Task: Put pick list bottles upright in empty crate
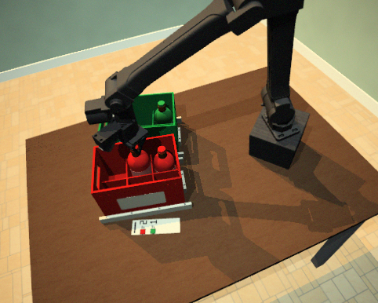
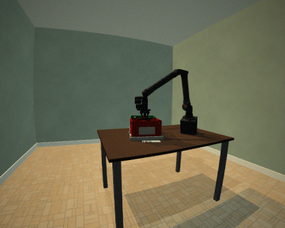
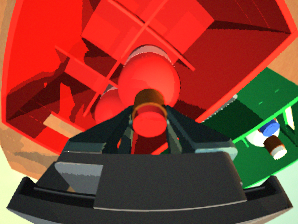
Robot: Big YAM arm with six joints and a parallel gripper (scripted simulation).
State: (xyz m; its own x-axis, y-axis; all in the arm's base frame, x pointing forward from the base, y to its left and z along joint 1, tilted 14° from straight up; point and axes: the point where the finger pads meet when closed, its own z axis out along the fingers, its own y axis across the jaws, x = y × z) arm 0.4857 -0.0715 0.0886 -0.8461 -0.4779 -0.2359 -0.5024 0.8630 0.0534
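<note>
Now: hand 100 mm above the red crate, 50 mm to the right of it and 10 mm short of it. Also, from my hand: blue-capped bottle (160 mm to the right, 90 mm below, 50 mm ahead); red bottle (90 mm below, 80 mm behind, 10 mm to the left); green crate (190 mm to the right, 100 mm below, 40 mm behind).
</note>
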